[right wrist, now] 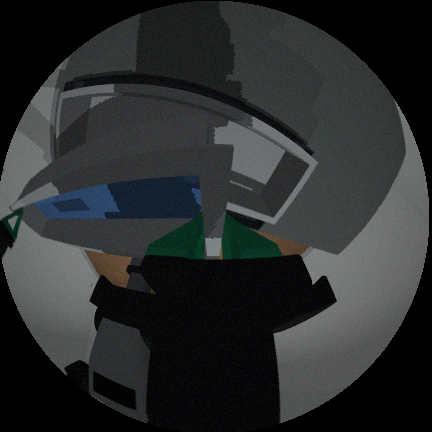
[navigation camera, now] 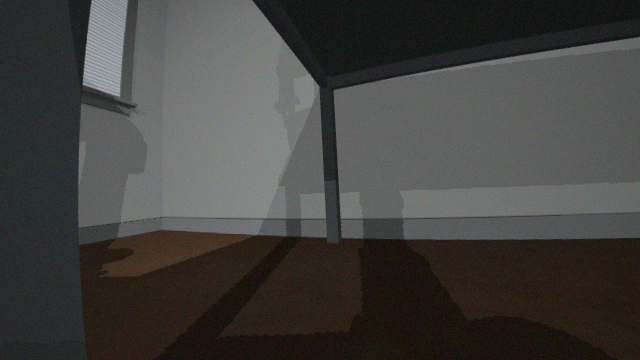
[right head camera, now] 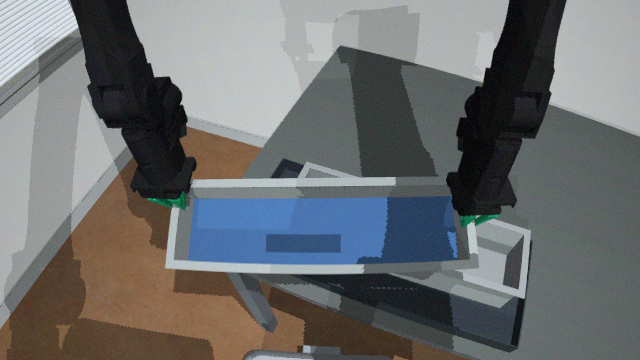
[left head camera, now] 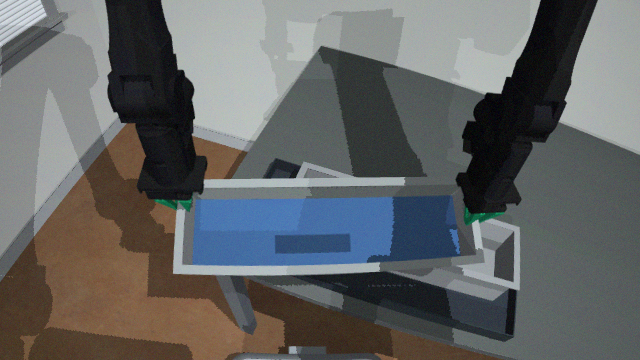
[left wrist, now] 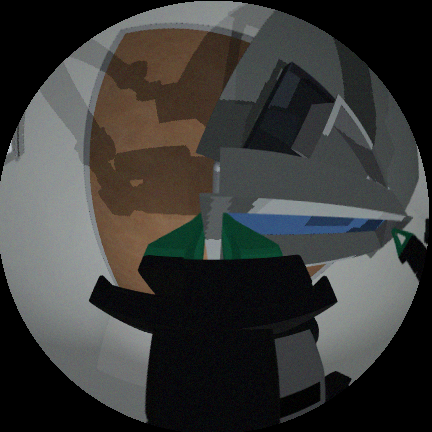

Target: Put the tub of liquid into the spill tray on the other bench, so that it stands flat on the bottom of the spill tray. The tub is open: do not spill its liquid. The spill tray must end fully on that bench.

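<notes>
The pale grey open tub (left head camera: 300, 269) (right head camera: 300, 268) (left wrist: 300, 206) (right wrist: 215, 195) holds blue liquid (left head camera: 320, 215) (right head camera: 320, 215) and looks about level. My left gripper (left head camera: 179, 204) (right head camera: 175, 201) (left wrist: 212, 216) is shut on its left end wall. My right gripper (left head camera: 475, 216) (right head camera: 472, 220) (right wrist: 212, 216) is shut on its right end wall. Below, a dark tray (left head camera: 510, 312) (right head camera: 519, 322) (right wrist: 175, 82) and a pale grey open tray (left head camera: 517, 255) (right head camera: 526, 265) (right wrist: 296, 192) overlap, partly hidden by the tub. I cannot tell which is the spill tray.
The grey bench (left head camera: 575, 225) (right head camera: 575, 225) (right wrist: 360, 150) bears the trays; the dark one lies close to its near edge. A bench leg (left head camera: 240, 305) (navigation camera: 330, 150) stands below. A dark blue-grey panel (navigation camera: 40, 175) fills the left of the navigation view. Walls stand behind the bench.
</notes>
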